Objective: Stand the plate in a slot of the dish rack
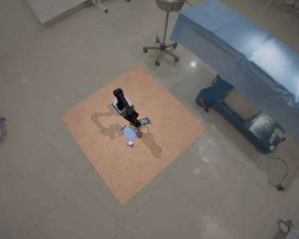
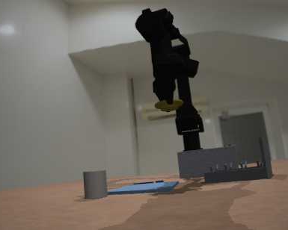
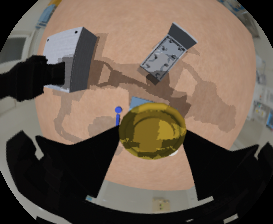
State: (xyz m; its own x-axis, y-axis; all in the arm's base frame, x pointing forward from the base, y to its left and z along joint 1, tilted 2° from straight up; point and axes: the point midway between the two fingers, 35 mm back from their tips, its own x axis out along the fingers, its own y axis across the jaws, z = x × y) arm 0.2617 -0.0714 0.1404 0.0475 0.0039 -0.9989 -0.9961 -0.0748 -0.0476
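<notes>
Now: gripper tip 3 cm short of the dish rack, 13 cm to the right of it and 16 cm above it. Round my gripper tip: blue utensil (9 cm behind, 7 cm to the right, 18 cm below); then blue mat (1 cm ahead, 7 cm to the right, 18 cm below); then yellow plate (1 cm above).
</notes>
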